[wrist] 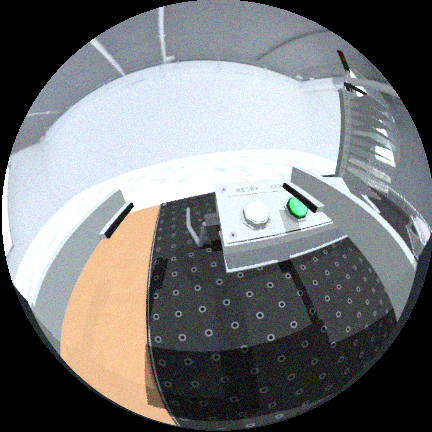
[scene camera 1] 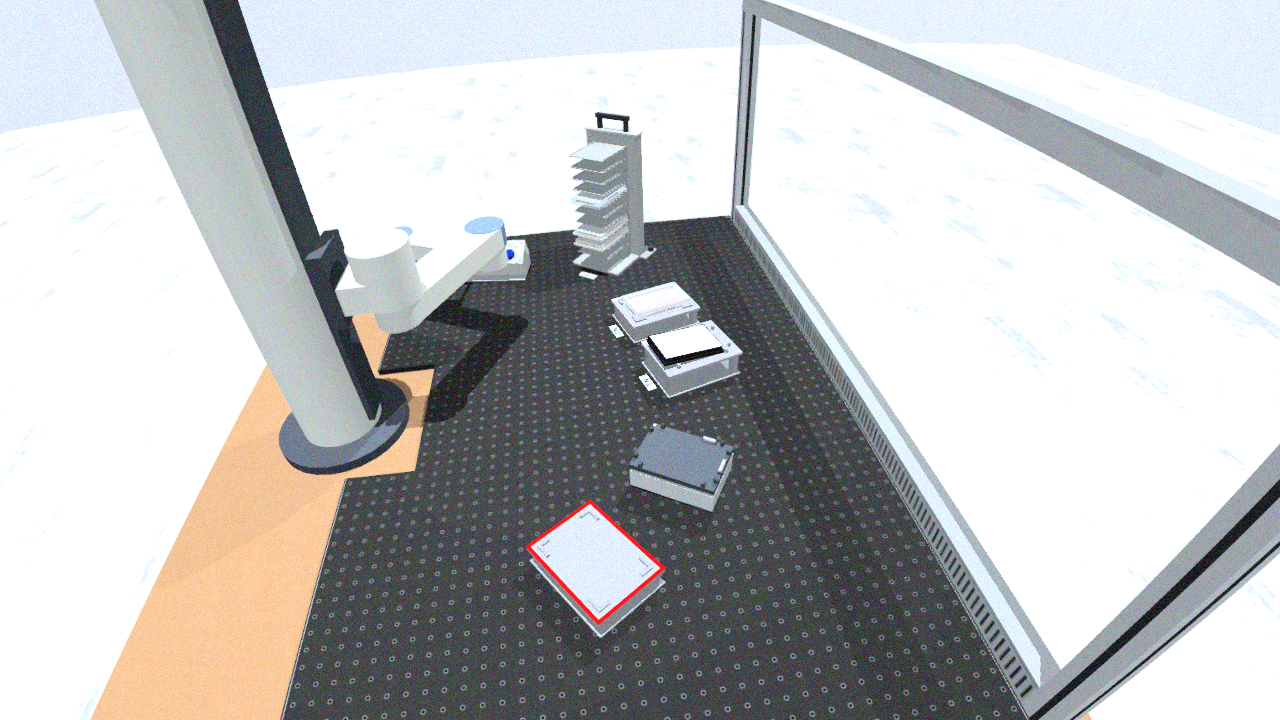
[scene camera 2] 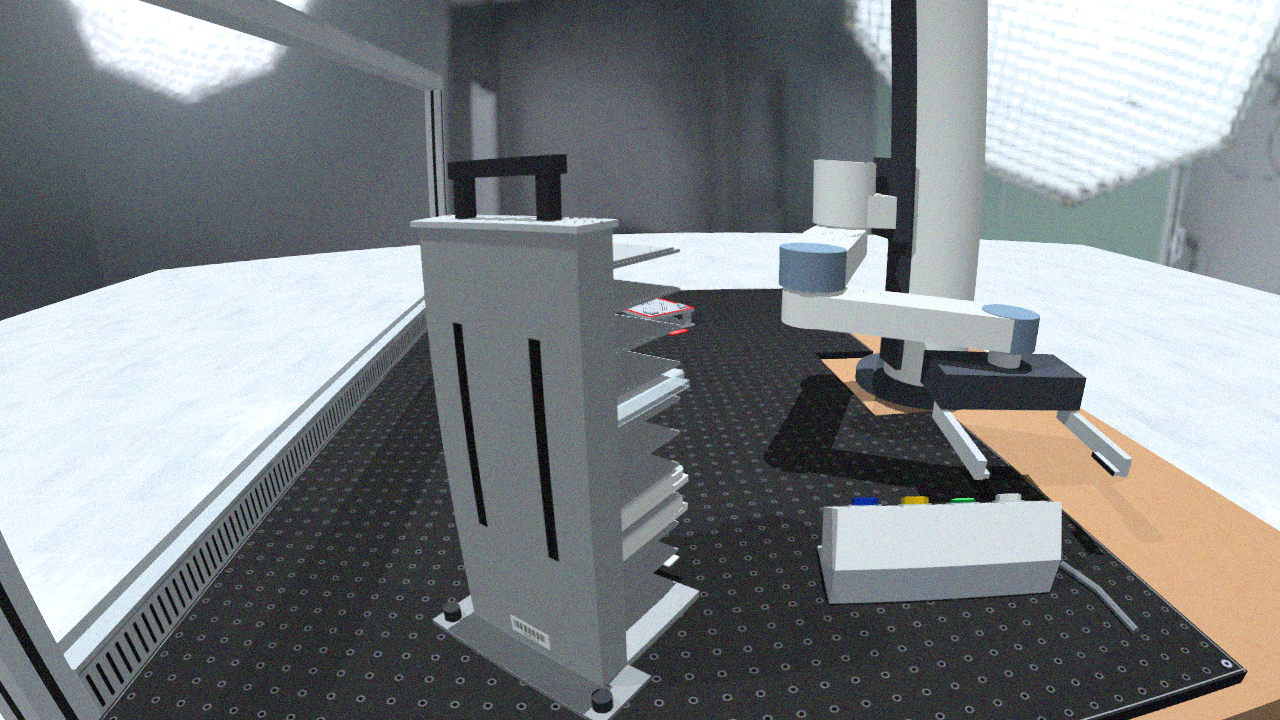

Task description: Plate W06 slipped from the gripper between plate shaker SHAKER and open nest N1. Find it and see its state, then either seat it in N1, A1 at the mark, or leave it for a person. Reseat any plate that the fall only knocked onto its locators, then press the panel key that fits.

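Frame: origin at the arm's base, x ahead, y left, z up, level; metres.
Where they show: gripper, fingertip midpoint: (wrist: 204,182) (scene camera 2: 1056,469); arm's base, link origin: (scene camera 1: 346,426).
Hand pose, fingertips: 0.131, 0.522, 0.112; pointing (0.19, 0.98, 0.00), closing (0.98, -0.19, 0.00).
Observation:
Things, the pixels of their top centre, and the offset from my fingertips, as dx, dy, dz. "pt": a spot on its surface instead.
- key panel, top centre: (scene camera 2: 950,496) (wrist: 304,181) (scene camera 1: 481,244) +0.121, -0.002, -0.015
- white key, top centre: (wrist: 256,203) (scene camera 2: 1010,490) +0.043, -0.011, -0.024
- green key, top centre: (scene camera 2: 965,495) (wrist: 297,199) +0.092, -0.018, -0.027
- yellow key, top centre: (scene camera 2: 917,493) +0.142, -0.028, -0.024
- blue key, top centre: (scene camera 2: 866,494) +0.191, -0.037, -0.024
- pale plate, top centre: (scene camera 1: 656,295) +0.520, -0.306, -0.031
- black plate with a white top, top centre: (scene camera 1: 685,339) +0.547, -0.490, -0.019
- dark-topped device, surface spot: (scene camera 1: 682,458) pt +0.484, -0.768, -0.044
- framed screen, surface spot: (scene camera 1: 832,340) pt +0.849, -0.507, -0.052
My gripper (scene camera 2: 1049,470) (wrist: 204,182) is open and empty, above the panel's retry end. The key panel (scene camera 2: 939,550) (wrist: 280,250) carries a white key (scene camera 2: 1008,497) (wrist: 256,214) under the word RETRY, a green key (scene camera 2: 962,499) (wrist: 297,207), a yellow key (scene camera 2: 914,499) and a blue key (scene camera 2: 865,501). A pale plate (scene camera 1: 655,300) lies on the rear nest; a black plate with a white top (scene camera 1: 684,342) lies on the nest before it. A dark-topped device (scene camera 1: 682,458) shows no plate. Plate names are unreadable; which one is W06, I cannot tell.
A tall plate tower (scene camera 1: 633,192) (scene camera 2: 528,402) stands beside the panel, holding several plates. A red-edged flat stand (scene camera 1: 595,559) is nearest scene camera 1. The arm's column (scene camera 1: 259,223) (scene camera 2: 944,152) stands on the tan strip. A framed screen (scene camera 1: 832,340) runs along the far side.

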